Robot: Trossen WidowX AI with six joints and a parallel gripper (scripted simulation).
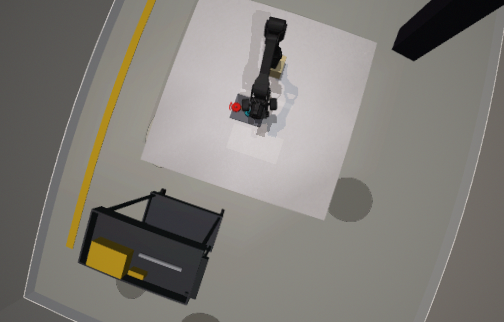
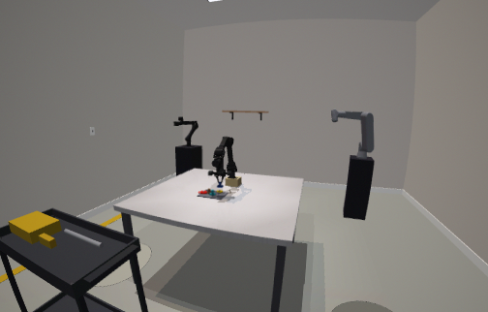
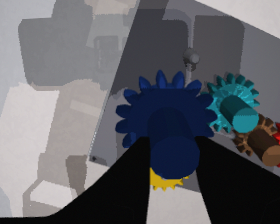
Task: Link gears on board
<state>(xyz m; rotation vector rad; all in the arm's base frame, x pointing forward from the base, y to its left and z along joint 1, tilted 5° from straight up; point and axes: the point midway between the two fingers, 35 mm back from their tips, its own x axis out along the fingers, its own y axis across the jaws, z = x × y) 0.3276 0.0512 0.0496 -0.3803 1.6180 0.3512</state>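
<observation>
My gripper tip is 10 mm short of the teal gear, 60 mm to the left of it and 90 mm above it. The rest, counted from my gripper tip: yellow gear 70 mm behind, 40 mm to the right, 90 mm below; then blue gear 10 mm below; then brown gear 110 mm to the right, 90 mm below.
</observation>
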